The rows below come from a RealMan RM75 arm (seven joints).
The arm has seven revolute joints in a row. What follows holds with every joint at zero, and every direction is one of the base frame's.
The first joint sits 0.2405 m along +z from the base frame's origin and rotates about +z.
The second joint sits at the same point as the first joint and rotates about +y.
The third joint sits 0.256 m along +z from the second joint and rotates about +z.
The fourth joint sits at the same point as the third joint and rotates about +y.
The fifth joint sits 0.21 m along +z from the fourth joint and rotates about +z.
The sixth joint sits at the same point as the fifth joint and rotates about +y.
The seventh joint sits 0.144 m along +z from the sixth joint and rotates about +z.
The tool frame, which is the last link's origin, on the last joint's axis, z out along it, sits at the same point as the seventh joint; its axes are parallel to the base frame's.
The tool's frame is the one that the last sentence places.
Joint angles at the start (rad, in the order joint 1, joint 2, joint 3, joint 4, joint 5, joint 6, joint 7): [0.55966, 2.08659, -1.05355, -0.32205, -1.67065, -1.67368, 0.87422]
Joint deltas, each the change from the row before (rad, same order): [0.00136, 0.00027, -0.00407, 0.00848, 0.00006, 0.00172, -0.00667]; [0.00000, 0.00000, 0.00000, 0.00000, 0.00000, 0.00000, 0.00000]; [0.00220, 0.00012, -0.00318, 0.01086, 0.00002, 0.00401, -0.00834]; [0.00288, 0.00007, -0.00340, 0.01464, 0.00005, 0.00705, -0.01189]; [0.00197, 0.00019, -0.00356, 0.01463, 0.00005, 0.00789, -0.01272]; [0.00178, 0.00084, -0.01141, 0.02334, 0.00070, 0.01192, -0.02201]
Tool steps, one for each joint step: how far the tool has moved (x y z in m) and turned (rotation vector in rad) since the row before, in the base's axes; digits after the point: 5 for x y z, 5 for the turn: [0.00043, -0.00123, -0.00147, -0.00325, -0.00152, 0.00124]; [0.00000, 0.00000, 0.00000, 0.00000, 0.00000, 0.00000]; [0.00062, -0.00104, -0.00171, -0.00176, -0.00254, 0.00005]; [0.00102, -0.00117, -0.00227, -0.00043, -0.00437, -0.00069]; [0.00132, -0.00138, -0.00236, 0.00028, -0.00513, -0.00119]; [0.00234, -0.00338, -0.00432, -0.00309, -0.00991, 0.00118]
